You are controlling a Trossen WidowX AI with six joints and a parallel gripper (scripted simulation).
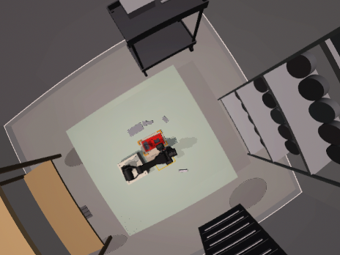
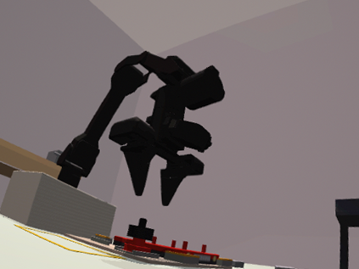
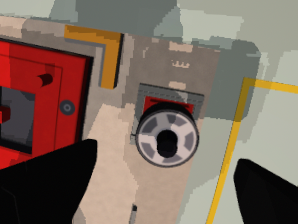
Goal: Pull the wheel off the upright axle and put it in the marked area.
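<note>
Right now the wheel is 50 mm below my gripper tip and 10 mm behind it. Round my gripper tip: axle (60 mm below, 10 mm behind).
</note>
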